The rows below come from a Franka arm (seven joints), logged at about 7 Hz.
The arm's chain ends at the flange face. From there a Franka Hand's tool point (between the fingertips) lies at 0.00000 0.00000 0.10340 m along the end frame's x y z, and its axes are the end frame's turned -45 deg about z.
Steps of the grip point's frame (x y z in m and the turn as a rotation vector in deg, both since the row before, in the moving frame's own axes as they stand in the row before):
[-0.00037 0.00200 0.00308 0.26 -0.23 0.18]
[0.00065 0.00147 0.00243 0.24 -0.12 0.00]
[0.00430 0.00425 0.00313 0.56 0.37 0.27]
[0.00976 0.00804 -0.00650 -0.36 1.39 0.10]
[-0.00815 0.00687 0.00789 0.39 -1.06 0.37]
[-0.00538 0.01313 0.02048 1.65 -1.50 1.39]
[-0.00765 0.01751 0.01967 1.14 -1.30 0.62]
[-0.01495 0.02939 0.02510 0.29 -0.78 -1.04]
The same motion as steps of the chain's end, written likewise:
[0.00178 0.00172 0.00308 0.02 -0.35 0.18]
[0.00196 0.00073 0.00243 0.08 -0.25 0.00]
[0.00629 0.00115 0.00314 0.66 -0.13 0.27]
[0.01035 0.00010 -0.00647 0.73 1.24 0.10]
[0.00095 0.00977 0.00791 -0.47 -1.03 0.37]
[0.00950 0.01333 0.02056 0.11 -2.23 1.39]
[0.01009 0.01760 0.01972 -0.11 -1.73 0.62]
[0.01157 0.03072 0.02511 -0.35 -0.76 -1.04]

